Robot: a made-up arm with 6 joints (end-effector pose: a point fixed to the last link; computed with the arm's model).
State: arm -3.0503 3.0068 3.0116 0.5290 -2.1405 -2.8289
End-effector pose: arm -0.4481 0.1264 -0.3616 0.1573 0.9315 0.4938
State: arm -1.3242 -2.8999 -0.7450 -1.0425 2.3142 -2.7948
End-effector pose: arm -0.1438 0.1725 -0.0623 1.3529 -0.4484 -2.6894
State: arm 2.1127 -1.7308 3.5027 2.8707 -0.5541 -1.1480
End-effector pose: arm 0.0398 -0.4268 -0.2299 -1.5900 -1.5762 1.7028
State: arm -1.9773 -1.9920 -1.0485 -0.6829 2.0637 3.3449
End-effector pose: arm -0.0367 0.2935 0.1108 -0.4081 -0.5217 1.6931
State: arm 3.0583 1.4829 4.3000 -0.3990 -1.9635 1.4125
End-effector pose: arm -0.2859 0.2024 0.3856 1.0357 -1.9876 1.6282
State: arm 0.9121 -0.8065 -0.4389 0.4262 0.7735 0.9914
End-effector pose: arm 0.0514 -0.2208 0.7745 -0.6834 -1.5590 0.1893
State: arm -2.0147 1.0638 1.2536 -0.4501 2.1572 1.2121
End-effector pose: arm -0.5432 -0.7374 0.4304 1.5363 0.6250 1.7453
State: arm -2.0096 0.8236 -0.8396 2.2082 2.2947 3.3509
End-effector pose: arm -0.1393 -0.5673 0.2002 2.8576 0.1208 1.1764
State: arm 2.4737 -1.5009 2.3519 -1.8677 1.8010 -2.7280
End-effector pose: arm 0.7506 -0.6640 0.1007 1.8418 0.5719 0.9527
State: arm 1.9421 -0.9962 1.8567 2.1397 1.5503 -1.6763
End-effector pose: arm 0.2296 -0.8765 0.4265 0.4328 -2.5394 0.6391
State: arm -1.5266 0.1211 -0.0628 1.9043 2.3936 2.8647
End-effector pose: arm 0.0832 -0.4510 0.8729 1.9941 1.0334 0.4077
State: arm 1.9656 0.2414 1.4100 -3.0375 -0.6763 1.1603
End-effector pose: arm -0.2940 0.2062 1.0613 -1.6551 -0.3869 -1.7573
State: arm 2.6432 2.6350 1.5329 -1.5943 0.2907 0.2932
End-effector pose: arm -0.2526 0.1323 -0.7909 -0.5115 1.2147 1.3834
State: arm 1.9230 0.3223 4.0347 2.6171 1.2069 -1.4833
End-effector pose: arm -0.1397 -0.1044 0.4590 0.9732 -1.7387 -0.6743
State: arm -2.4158 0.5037 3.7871 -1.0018 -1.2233 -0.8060
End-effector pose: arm -0.0126 0.1279 0.7974 -1.1776 -0.2129 -0.5887
